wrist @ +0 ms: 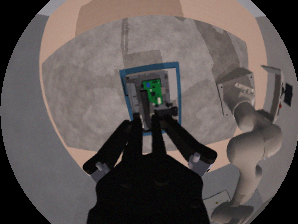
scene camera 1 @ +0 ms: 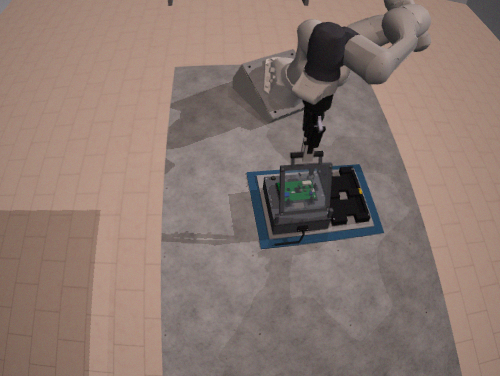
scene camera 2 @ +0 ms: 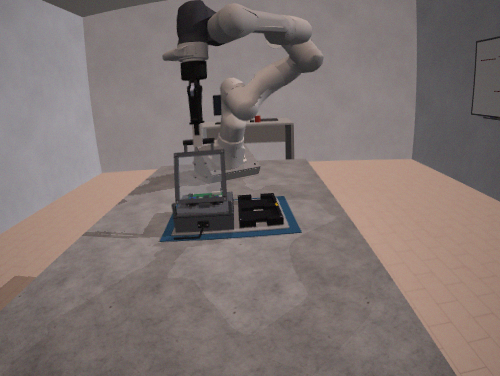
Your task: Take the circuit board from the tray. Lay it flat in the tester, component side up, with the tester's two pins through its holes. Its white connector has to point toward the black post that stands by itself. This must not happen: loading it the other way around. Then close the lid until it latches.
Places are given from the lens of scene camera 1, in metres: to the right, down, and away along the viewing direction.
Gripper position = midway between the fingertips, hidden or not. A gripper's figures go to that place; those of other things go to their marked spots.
my gripper (scene camera 1: 306, 157): 0.15, -0.08, 1.26
clear framed lid (scene camera 1: 304, 188): 0.15, 0.00, 1.29
